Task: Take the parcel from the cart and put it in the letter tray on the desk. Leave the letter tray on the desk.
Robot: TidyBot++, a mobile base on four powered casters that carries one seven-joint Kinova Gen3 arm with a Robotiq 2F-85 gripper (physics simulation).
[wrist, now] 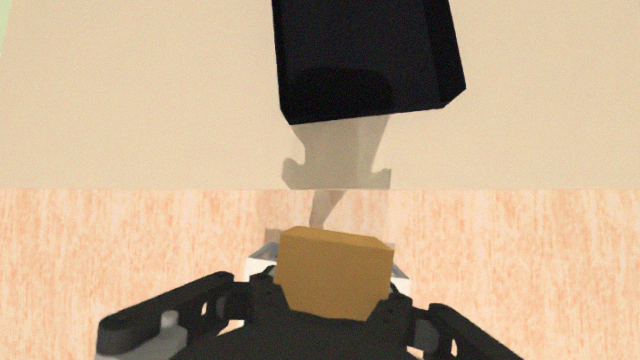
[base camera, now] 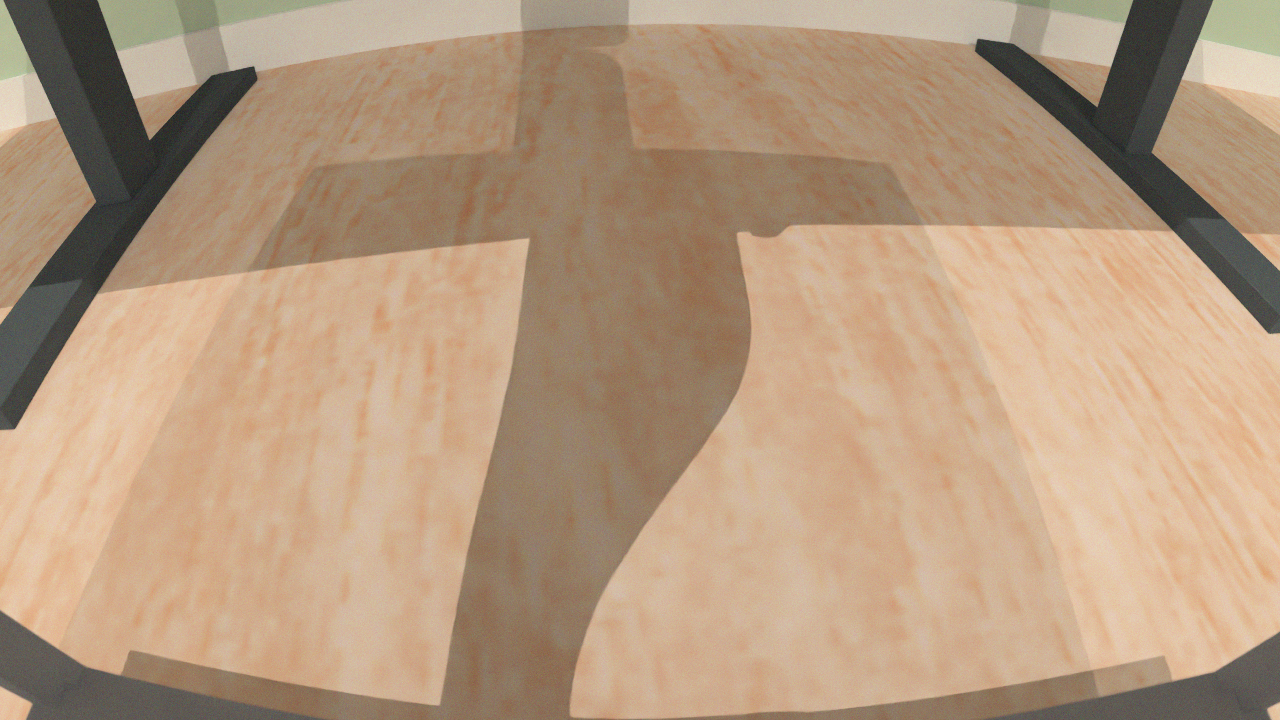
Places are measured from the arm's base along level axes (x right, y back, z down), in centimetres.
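Pixels of known places: gripper, between the fingertips: (wrist: 329,280).
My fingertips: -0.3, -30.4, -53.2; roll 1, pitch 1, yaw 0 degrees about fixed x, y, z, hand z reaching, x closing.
Behind a point stands the place of what it marks, as x, y, z.
The parcel (wrist: 335,275) @(-0.2, -32.4, -58.1), an orange-brown box, is held between the fingers of my gripper (wrist: 329,280) @(-0.3, -30.4, -53.2) at the lower middle of the wrist view. My gripper is shut on it. The black letter tray (wrist: 452,75) @(14.7, -56.0, -37.1) lies on the pale desk (wrist: 150,100) @(-35.2, -49.8, -32.4) at the upper middle of the wrist view, its far part cut off by the top edge. In that view the parcel shows below the desk's front edge, over the floor, apart from the tray. A shadow falls on the desk and into the tray. The cart does not show in either view.
In the base camera view the desk's dark legs stand at the left (base camera: 85,107) @(-58.4, -65.4, 25.1) and right (base camera: 1154,80) @(61.1, -79.1, 26.6), on long dark feet (base camera: 192,116) (base camera: 1190,214). A pale skirting and green wall are behind. Part of the white and grey base (wrist: 260,265) @(-20.3, -13.4, 1.4) shows behind the gripper in the wrist view.
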